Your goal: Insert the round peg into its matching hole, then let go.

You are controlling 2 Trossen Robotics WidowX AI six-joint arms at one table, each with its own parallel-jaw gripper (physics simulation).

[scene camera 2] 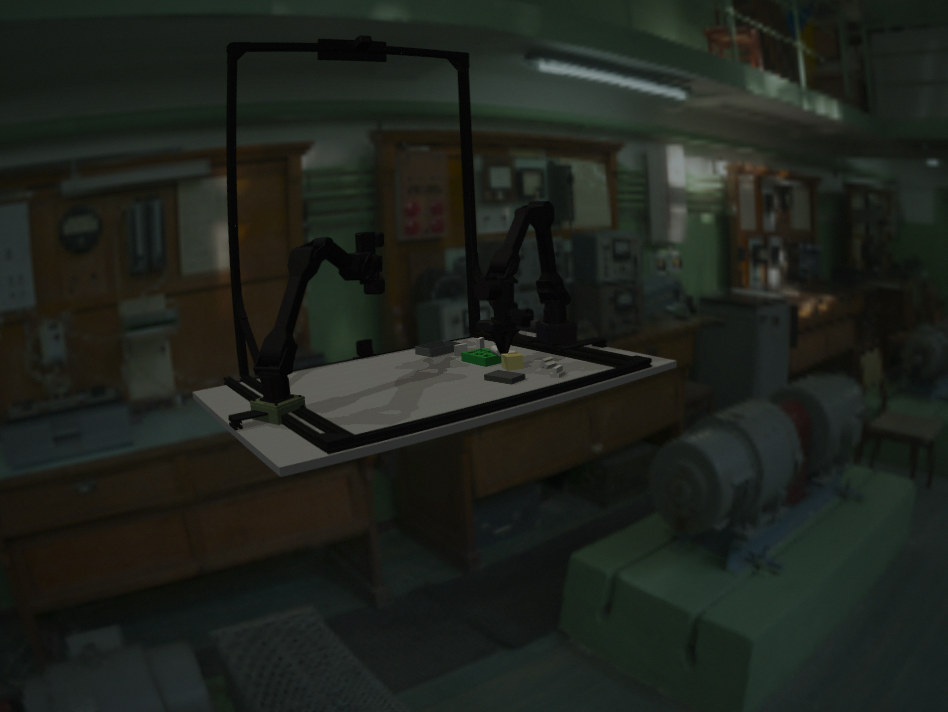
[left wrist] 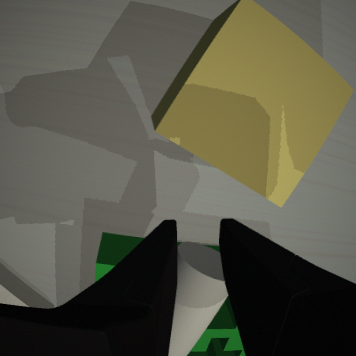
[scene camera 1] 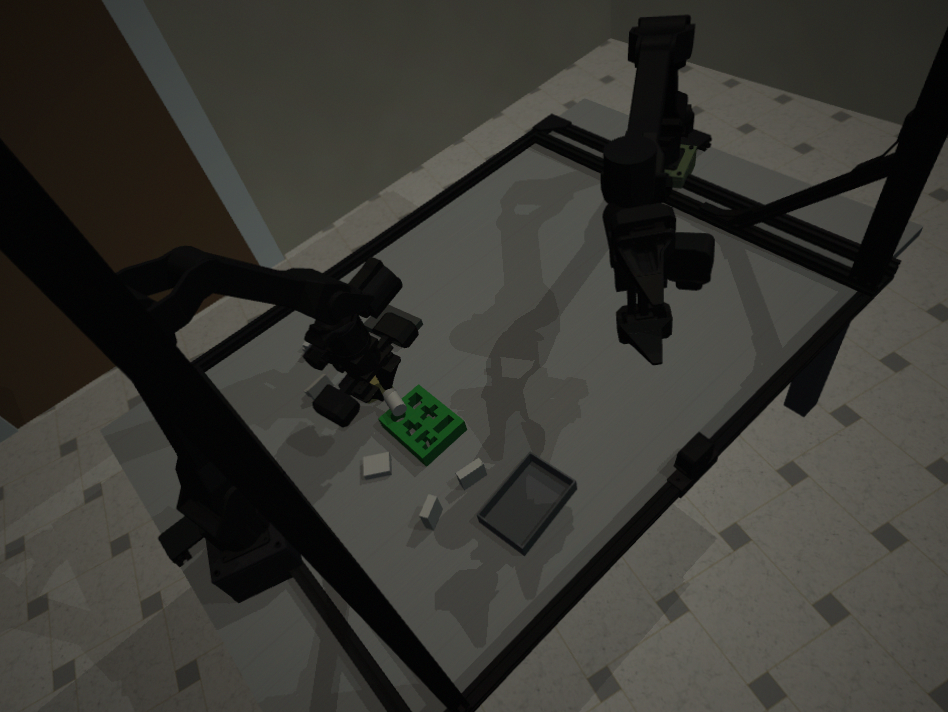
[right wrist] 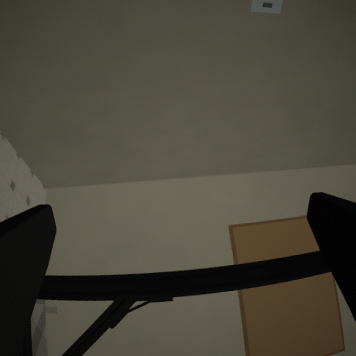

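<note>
The pale round peg (scene camera 1: 393, 401) (left wrist: 200, 280) is held between the fingers of my left gripper (scene camera 2: 502, 351) (left wrist: 197, 231). In scene camera 1 the peg leans, and its free end overlaps the left corner of the green board (scene camera 1: 458, 429) (scene camera 2: 480, 358) (left wrist: 114, 243). Whether it touches the board is unclear. The board has several shaped holes; its round hole does not show, with the peg and fingers covering part of the board. My right gripper (scene camera 1: 656, 329) (right wrist: 183, 213) is open and empty, high above the table.
A yellow block (scene camera 2: 511, 360) (left wrist: 250, 100) stands close beside the board. Pale loose blocks (scene camera 1: 376, 465) (scene camera 1: 471, 473) (scene camera 1: 430, 511) lie near the board. A dark shallow tray (scene camera 1: 501, 535) is at the lower right of them. A dark flat piece (scene camera 2: 504, 377) lies near the yellow block.
</note>
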